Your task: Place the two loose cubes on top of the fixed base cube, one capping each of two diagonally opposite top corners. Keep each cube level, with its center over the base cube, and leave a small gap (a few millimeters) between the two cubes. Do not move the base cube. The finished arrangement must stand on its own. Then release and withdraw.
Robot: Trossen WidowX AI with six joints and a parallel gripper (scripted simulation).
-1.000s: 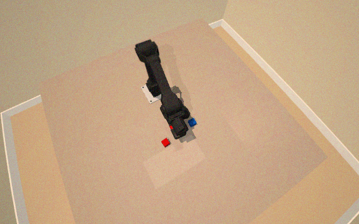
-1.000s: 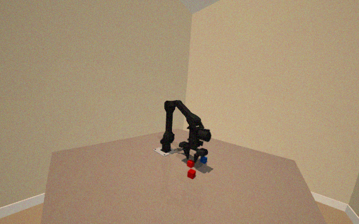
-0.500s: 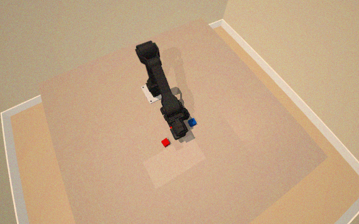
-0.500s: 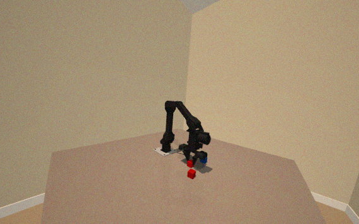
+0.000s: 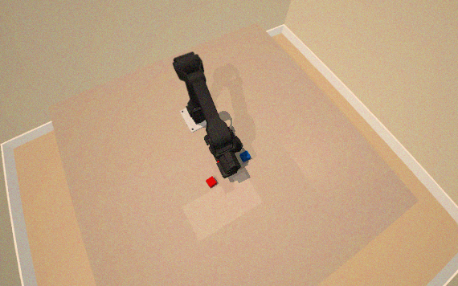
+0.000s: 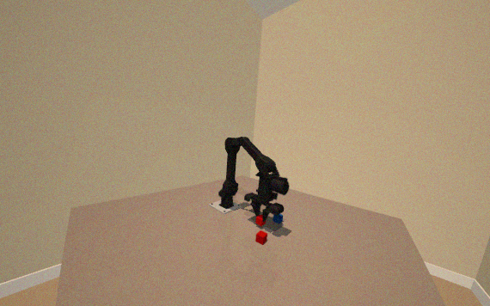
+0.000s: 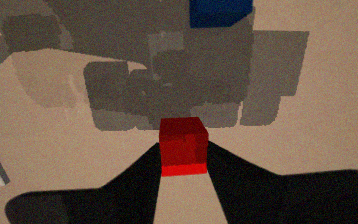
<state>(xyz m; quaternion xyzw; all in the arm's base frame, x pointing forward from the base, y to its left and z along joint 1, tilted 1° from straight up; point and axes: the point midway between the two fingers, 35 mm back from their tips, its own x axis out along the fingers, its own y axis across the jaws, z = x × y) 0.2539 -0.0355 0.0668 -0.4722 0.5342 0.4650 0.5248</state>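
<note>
The blue base cube is 100 mm to the left of my gripper tip, 40 mm ahead of it and 20 mm below it.
</note>
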